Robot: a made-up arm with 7 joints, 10 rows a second.
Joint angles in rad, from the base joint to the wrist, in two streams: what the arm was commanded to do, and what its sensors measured. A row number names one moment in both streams.
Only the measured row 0 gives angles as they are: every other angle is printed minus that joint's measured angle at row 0.
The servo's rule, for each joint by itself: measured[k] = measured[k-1] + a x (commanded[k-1-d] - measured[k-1]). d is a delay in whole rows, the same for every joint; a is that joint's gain. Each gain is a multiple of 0.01, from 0.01 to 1. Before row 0 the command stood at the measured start. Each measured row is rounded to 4 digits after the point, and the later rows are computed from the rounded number. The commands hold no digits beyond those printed.
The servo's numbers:
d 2
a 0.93 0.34 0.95 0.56 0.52 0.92 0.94
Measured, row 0:
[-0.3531 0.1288 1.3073 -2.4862 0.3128 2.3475 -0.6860]
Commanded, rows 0 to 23:
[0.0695 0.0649 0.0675 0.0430 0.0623 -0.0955 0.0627]
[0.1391 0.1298 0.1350 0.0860 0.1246 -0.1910 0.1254]
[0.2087 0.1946 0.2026 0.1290 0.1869 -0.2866 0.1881]
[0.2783 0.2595 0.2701 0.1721 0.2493 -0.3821 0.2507]
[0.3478 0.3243 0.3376 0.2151 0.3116 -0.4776 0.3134]
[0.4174 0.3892 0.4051 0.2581 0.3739 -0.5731 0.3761]
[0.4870 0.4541 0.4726 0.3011 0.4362 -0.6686 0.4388]
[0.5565 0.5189 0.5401 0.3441 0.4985 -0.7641 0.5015]
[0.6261 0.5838 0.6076 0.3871 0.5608 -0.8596 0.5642]
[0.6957 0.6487 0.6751 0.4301 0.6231 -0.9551 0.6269]
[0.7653 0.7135 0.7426 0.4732 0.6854 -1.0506 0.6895]
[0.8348 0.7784 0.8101 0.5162 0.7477 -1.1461 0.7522]
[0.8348 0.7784 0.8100 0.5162 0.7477 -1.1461 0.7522]
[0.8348 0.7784 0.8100 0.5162 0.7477 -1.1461 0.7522]
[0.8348 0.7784 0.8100 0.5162 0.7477 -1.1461 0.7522]
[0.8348 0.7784 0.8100 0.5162 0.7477 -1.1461 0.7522]
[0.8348 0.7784 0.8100 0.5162 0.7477 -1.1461 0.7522]
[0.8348 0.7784 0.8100 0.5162 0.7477 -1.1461 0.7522]
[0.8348 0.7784 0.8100 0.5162 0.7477 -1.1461 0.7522]
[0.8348 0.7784 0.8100 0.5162 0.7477 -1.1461 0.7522]
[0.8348 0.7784 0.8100 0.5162 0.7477 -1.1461 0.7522]
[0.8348 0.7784 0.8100 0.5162 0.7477 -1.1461 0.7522]
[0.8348 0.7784 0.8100 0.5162 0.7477 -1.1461 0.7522]
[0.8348 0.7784 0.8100 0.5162 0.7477 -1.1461 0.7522]
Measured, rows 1 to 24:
[0.0000 0.0000 0.0000 0.0000 0.0000 0.0000 0.0000]
[0.0000 0.0000 0.0000 0.0000 0.0000 0.0000 0.0000]
[0.0646 0.0221 0.0641 0.0241 0.0324 -0.0879 0.0589]
[0.1339 0.0587 0.1315 0.0588 0.0803 -0.1828 0.1214]
[0.2035 0.1049 0.1990 0.0981 0.1357 -0.2783 0.1841]
[0.2731 0.1575 0.2665 0.1395 0.1948 -0.3738 0.2467]
[0.3426 0.2142 0.3340 0.1818 0.2555 -0.4693 0.3094]
[0.4122 0.2737 0.4015 0.2245 0.3171 -0.5648 0.3721]
[0.4818 0.3350 0.4690 0.2674 0.3790 -0.6603 0.4348]
[0.5513 0.3975 0.5365 0.3104 0.4411 -0.7558 0.4975]
[0.6209 0.4608 0.6040 0.3534 0.5033 -0.8513 0.5602]
[0.6905 0.5247 0.6715 0.3964 0.5656 -0.9468 0.6229]
[0.7601 0.5889 0.7390 0.4394 0.6279 -1.0423 0.6855]
[0.8296 0.6533 0.8065 0.4824 0.6902 -1.1378 0.7482]
[0.8344 0.6958 0.8098 0.5013 0.7201 -1.1454 0.7520]
[0.8348 0.7239 0.8100 0.5096 0.7345 -1.1460 0.7522]
[0.8348 0.7424 0.8100 0.5133 0.7414 -1.1461 0.7522]
[0.8348 0.7546 0.8100 0.5149 0.7447 -1.1461 0.7522]
[0.8348 0.7627 0.8100 0.5156 0.7463 -1.1461 0.7522]
[0.8348 0.7680 0.8100 0.5159 0.7470 -1.1461 0.7522]
[0.8348 0.7715 0.8100 0.5161 0.7474 -1.1461 0.7522]
[0.8348 0.7738 0.8100 0.5162 0.7476 -1.1461 0.7522]
[0.8348 0.7754 0.8100 0.5162 0.7477 -1.1461 0.7522]
[0.8348 0.7764 0.8100 0.5162 0.7477 -1.1461 0.7522]

